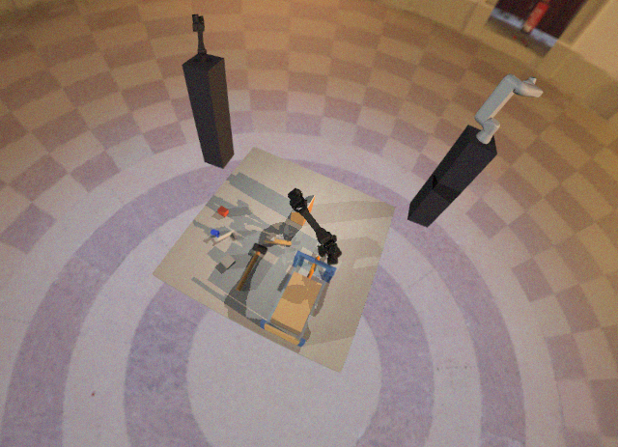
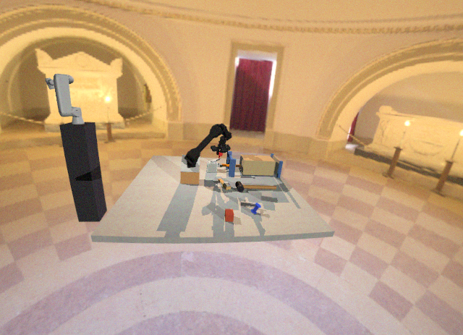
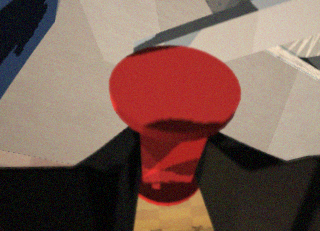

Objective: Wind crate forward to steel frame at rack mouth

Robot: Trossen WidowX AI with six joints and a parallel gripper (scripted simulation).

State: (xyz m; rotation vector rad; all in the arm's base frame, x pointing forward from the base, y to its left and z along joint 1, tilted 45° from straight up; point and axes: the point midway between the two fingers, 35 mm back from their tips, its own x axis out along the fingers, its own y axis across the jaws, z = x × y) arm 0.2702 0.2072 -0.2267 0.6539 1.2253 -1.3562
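My gripper tip is now 40 mm to the left of the red-knobbed handle, 30 mm above it and 20 mm past it. From my gripper tip the other things lie so: winch (100 mm below, 90 mm to the right, 80 mm behind); red knob (20 mm to the right, 10 mm ahead); frame (100 mm to the right, 90 mm ahead, 30 mm below).
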